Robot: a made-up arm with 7 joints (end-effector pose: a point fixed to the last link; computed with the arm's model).
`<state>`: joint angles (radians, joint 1 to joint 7).
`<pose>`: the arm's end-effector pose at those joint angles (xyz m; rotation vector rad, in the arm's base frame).
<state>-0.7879 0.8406 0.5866 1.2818 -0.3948 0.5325 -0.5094</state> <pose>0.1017 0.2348 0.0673 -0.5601 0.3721 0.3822</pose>
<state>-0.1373 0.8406 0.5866 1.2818 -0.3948 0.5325 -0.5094</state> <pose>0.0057 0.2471 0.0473 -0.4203 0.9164 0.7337</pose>
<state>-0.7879 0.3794 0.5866 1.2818 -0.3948 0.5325 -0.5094</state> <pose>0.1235 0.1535 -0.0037 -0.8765 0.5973 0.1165</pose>
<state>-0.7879 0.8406 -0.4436 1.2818 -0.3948 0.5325 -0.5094</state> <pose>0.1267 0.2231 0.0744 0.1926 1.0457 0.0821</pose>
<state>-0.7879 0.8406 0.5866 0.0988 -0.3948 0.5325 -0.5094</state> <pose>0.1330 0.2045 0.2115 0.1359 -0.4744 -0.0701</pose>
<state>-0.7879 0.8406 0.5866 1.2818 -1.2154 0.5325 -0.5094</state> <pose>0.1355 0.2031 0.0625 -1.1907 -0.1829 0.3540</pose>
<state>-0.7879 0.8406 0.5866 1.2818 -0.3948 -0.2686 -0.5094</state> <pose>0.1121 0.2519 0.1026 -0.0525 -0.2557 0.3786</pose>
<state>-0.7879 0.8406 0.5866 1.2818 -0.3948 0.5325 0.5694</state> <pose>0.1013 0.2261 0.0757 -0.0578 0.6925 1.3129</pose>
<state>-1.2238 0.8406 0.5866 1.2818 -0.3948 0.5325 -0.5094</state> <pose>0.1494 0.2191 0.1114 -0.6280 0.0065 0.1405</pose>
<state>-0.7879 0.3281 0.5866 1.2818 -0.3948 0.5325 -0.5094</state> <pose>0.1243 0.1427 -0.0095 -0.9110 0.6219 0.0856</pose>
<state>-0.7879 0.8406 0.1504 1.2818 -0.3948 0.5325 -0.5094</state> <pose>0.1124 0.2321 0.0732 -0.2499 0.6695 0.2621</pose>
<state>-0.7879 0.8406 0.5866 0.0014 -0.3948 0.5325 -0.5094</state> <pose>0.1294 0.1970 0.2217 0.1945 -0.5424 -0.1084</pose>
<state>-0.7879 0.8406 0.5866 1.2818 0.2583 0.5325 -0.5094</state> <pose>0.0889 0.2578 0.0938 -0.0250 0.7725 0.3730</pose>
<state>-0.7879 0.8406 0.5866 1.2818 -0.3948 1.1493 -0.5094</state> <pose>0.0835 0.2113 0.0564 -0.9387 0.8652 0.3558</pose>
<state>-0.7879 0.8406 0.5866 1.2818 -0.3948 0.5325 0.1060</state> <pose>0.1000 0.2304 0.0726 -0.2900 0.5628 0.9185</pose>
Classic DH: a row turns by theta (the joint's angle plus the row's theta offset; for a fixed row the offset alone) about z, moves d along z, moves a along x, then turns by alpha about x. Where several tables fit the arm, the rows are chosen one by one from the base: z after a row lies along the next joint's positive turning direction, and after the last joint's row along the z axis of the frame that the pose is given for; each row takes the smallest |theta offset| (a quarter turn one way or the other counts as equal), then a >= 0, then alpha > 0; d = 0 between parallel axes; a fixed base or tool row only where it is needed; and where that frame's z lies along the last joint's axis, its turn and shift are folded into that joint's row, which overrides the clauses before.
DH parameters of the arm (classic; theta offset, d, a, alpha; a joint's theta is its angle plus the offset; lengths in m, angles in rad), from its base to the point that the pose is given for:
base (fixed): -0.071 0.1382 0.0058 -1.3004
joint 1: -1.3111 0.0497 0.0217 -1.5708
joint 2: 1.2915 0.0069 -0.0166 1.5708
joint 3: 1.5708 -0.1014 0.0081 -1.5708
joint 4: -1.5708 0.0146 0.0214 -1.5708
joint 5: 0 0.0869 -0.0192 1.5708
joint 6: 1.5708 0.0214 0.0516 1.5708
joint 7: 1.5708 -0.0238 0.0105 -0.2501
tool (fixed): -1.5706 0.0217 0 0

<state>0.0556 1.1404 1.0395 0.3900 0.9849 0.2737 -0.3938</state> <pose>0.0687 0.2279 0.2640 1.5999 0.7847 0.7393</pose>
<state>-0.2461 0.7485 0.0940 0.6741 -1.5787 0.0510 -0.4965</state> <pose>0.1333 0.1785 0.0366 -0.8460 -0.1716 0.2393</pose>
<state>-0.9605 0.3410 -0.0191 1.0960 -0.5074 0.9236 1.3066</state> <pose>0.1627 0.1029 0.0421 0.7669 1.0108 1.0217</pose>
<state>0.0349 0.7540 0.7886 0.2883 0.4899 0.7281 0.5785</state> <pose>0.0551 0.2437 0.1532 1.3930 0.6224 1.4219</pose>
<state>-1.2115 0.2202 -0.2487 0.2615 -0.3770 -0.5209 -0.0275</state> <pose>0.1798 0.0377 0.2157 -0.2230 -1.3367 -0.5287</pose>
